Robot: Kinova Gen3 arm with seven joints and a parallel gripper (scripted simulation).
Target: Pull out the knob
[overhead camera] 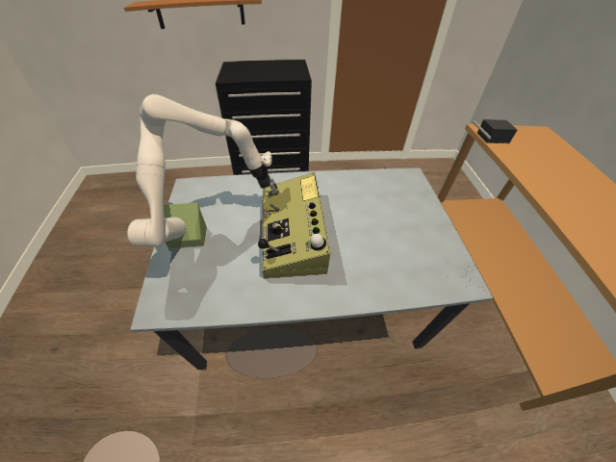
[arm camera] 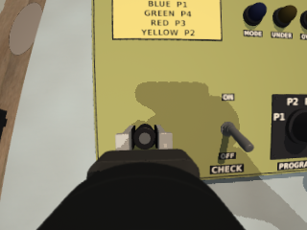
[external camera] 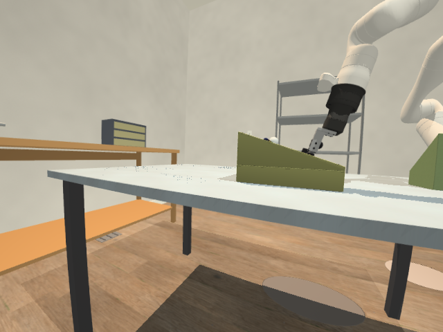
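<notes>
Now: hand right at the black mode knob. From my hand the other things lie so: olive console: 180 mm to the right, 40 mm ahead, 30 mm below; check toggle: 120 mm to the right, 10 mm below, 10 mm ahead; program dial: 240 mm to the right, 30 mm ahead, 10 mm below.
</notes>
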